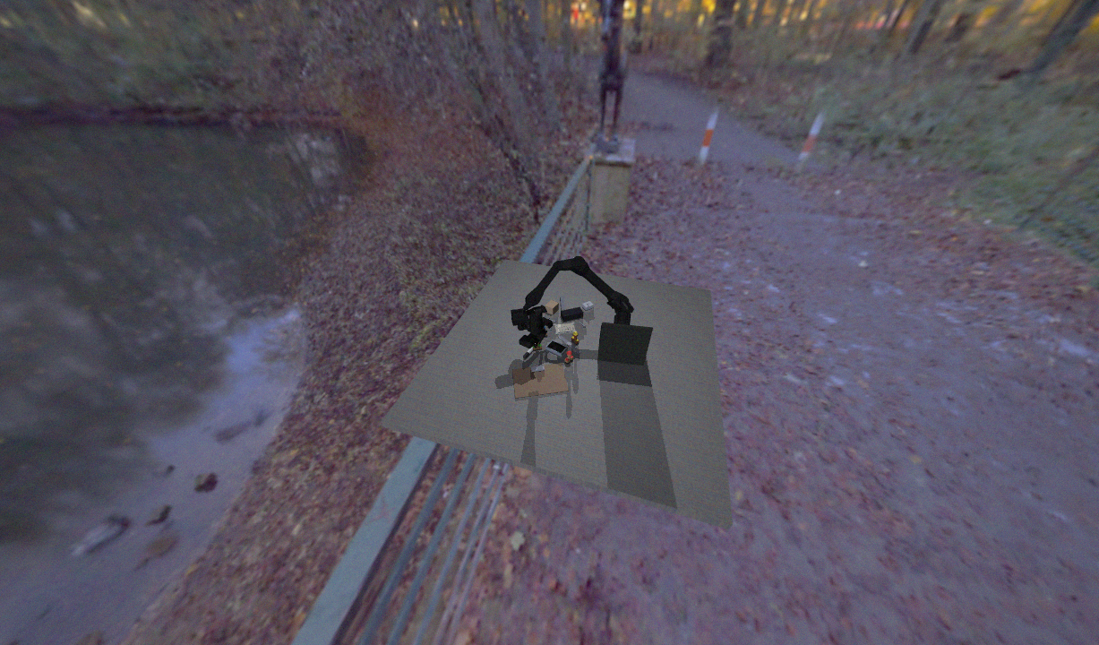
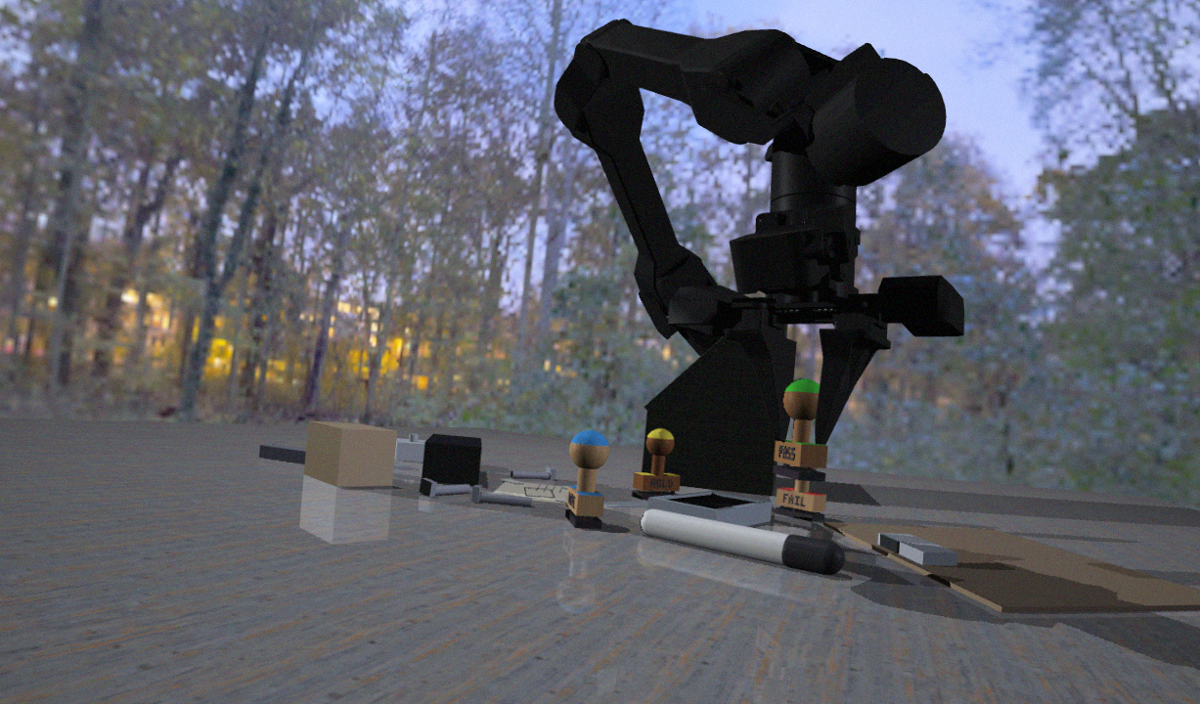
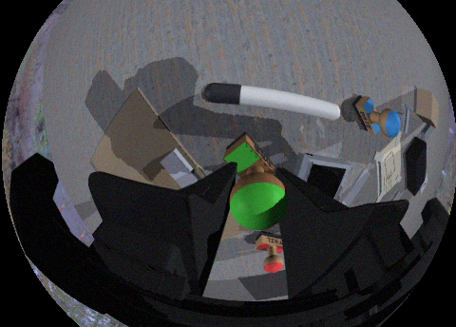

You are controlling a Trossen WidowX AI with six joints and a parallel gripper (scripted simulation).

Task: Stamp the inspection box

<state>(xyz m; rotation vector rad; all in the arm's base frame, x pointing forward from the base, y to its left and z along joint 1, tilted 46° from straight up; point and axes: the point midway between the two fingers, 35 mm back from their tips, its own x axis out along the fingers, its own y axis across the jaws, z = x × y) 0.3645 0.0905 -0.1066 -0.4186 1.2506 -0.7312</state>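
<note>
The marker is 4 cm ahead of my gripper tip, 1 cm to the right of it and 6 cm below it. From my gripper tip the other things lie so: ink pad (7 cm behind, 7 cm to the right, 7 cm below); blue-topped stamp (2 cm ahead, 14 cm to the right, 5 cm below); green-topped stamp (right at my gripper tip).
</note>
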